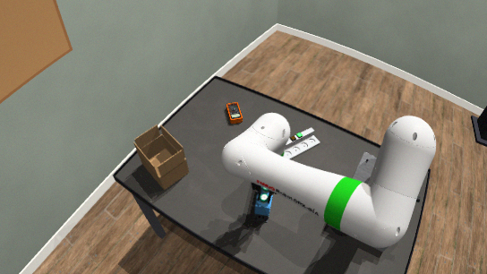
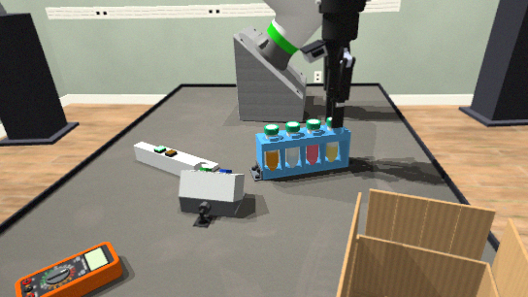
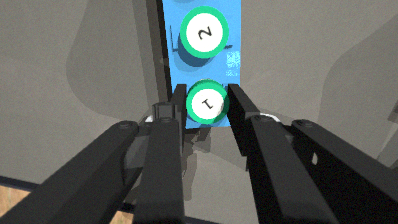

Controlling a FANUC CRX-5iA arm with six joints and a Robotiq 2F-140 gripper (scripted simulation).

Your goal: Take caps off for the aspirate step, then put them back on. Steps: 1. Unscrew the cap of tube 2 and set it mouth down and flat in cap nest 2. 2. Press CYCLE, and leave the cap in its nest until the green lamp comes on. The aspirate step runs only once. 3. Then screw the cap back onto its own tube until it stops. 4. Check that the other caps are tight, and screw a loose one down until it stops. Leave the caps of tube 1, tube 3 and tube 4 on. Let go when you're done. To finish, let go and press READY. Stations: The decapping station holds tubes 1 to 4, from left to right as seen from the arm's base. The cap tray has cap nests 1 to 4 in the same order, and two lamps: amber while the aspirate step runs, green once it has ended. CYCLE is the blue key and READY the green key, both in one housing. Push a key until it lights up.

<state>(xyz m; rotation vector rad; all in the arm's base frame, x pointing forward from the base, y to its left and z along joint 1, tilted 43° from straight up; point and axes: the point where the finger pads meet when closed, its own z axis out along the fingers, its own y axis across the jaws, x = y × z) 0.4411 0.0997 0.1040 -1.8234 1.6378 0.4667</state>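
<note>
The cap 1 lies 30 mm below my hand. The rest, counted from my hand: cap 2 (50 mm to the right, 30 mm below, 10 mm ahead); cap 4 (150 mm to the right, 30 mm below, 30 mm ahead); cap 3 (100 mm to the right, 30 mm below, 20 mm ahead).
</note>
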